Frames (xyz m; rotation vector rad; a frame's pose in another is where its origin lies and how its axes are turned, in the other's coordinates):
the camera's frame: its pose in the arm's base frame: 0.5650 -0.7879 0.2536 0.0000 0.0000 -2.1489
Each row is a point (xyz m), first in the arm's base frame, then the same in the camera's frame.
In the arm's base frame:
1: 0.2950 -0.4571 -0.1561
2: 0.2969 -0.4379 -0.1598
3: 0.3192 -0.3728 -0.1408
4: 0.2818 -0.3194 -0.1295
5: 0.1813 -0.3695 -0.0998
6: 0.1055 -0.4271 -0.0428
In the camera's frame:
1: -0.1295 -0.4069 -0.4097
2: -0.1466 -0.4158 -0.4134
3: -0.2133 -0.4327 -0.3944
4: -0.2376 -0.4932 -0.3831
5: -0.1407 -0.5500 -0.3534
6: -0.0511 -0.5820 -0.2964

